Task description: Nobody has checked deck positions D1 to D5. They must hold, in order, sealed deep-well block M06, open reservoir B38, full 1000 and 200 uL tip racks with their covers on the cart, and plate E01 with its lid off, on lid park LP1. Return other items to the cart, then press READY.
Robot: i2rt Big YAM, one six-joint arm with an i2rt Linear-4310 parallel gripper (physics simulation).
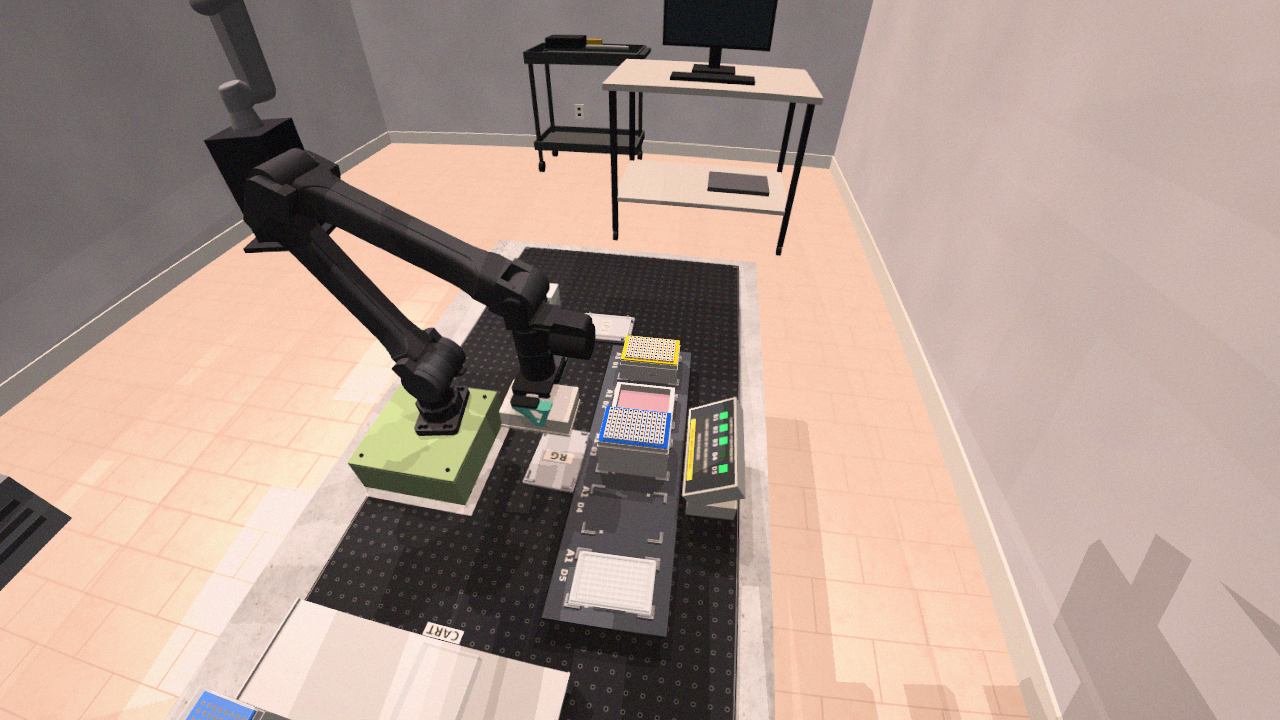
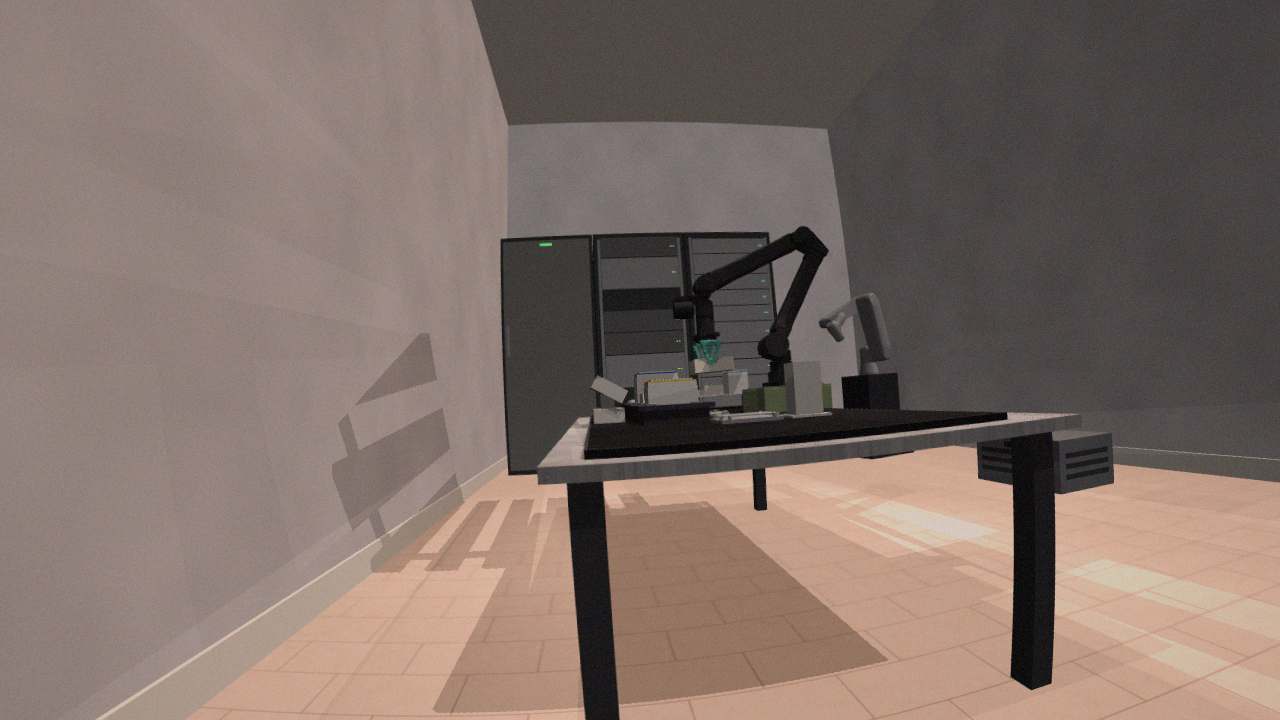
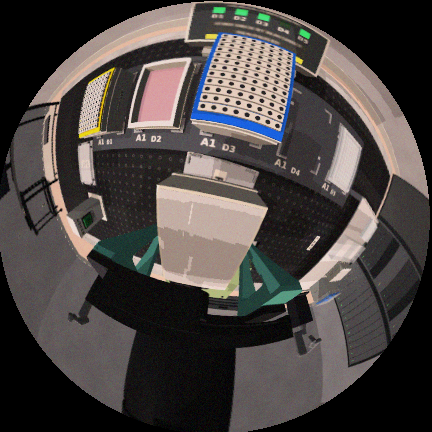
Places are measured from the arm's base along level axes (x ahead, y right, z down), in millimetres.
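Where they show: gripper, fingertip midpoint: (image 1: 546, 407) (image 2: 707, 366) (image 3: 203, 234); arm's base at its link origin: (image 1: 444, 412) (image 2: 782, 386).
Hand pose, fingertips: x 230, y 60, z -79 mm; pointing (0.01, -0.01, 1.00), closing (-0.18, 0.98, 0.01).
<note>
Things, the pixels of their top centre, and the offset from my fingertips. "spot": a spot on its surface instead. Level surfaces: height alone.
- plain white-topped box at its top centre: (image 3: 198, 259) (image 1: 539, 397) (image 2: 710, 357) dx -11, dy -2, dz -25 mm
- deck at its surface level: dz +107 mm
- yellow-rimmed tip rack at its top centre: (image 1: 651, 348) (image 3: 89, 102) (image 2: 669, 379) dx +205, dy -208, dz +43 mm
- open reservoir with pink liquid, top centre: (image 3: 155, 89) (image 1: 643, 398) dx +184, dy -86, dz +76 mm
- blue-rimmed tip rack at its top centre: (image 3: 251, 69) (image 1: 635, 424) (image 2: 655, 371) dx +163, dy +36, dz +10 mm
- white plate at its top centre: (image 1: 613, 579) (image 3: 348, 161) dx +121, dy +281, dz +93 mm
- panel at a spot on its surface: (image 1: 702, 461) spot: dx +281, dy +93, dz +48 mm
- flat pad marked RG at its top centre: (image 3: 216, 185) (image 1: 558, 454) dx +7, dy +5, dz +141 mm
- flat white item at its top centre: (image 2: 745, 413) (image 1: 605, 324) (image 3: 83, 164) dx +98, dy -411, dz +137 mm
- cart at a spot on its surface: (image 1: 358, 662) spot: dx -249, dy +402, dz +95 mm
- blue item at a spot on its surface: (image 1: 219, 705) spot: dx -361, dy +478, dz +1 mm
- device with a green screen, surface spot: (image 3: 87, 220) spot: dx -67, dy -380, dz +73 mm
My gripper (image 1: 534, 411) (image 2: 708, 351) (image 3: 203, 234) is shut on a plain white-topped box (image 1: 559, 402) (image 2: 713, 365) (image 3: 210, 230), held above the mat beside the deck (image 1: 617, 516). A yellow-rimmed tip rack (image 1: 651, 350) (image 3: 95, 105) stands at D1. An open reservoir with pink liquid (image 1: 644, 399) (image 3: 162, 95) is at D2. A blue-rimmed tip rack (image 1: 635, 426) (image 3: 245, 82) is at D3, uncovered. D4 holds no item. A white plate (image 1: 613, 582) (image 3: 345, 159) lies at D5. The panel (image 1: 702, 461) (image 3: 200, 22) shows D1, D2, D3 and D5 lit, D4 dark.
A flat pad marked RG (image 1: 547, 472) (image 3: 242, 172) lies between the robot's green base (image 1: 420, 443) and the deck. A flat white item (image 1: 612, 325) (image 3: 86, 164) lies near D1. The cart (image 1: 358, 662) bears a blue item (image 1: 219, 705). A device with a green screen (image 3: 87, 220) stands on the mat.
</note>
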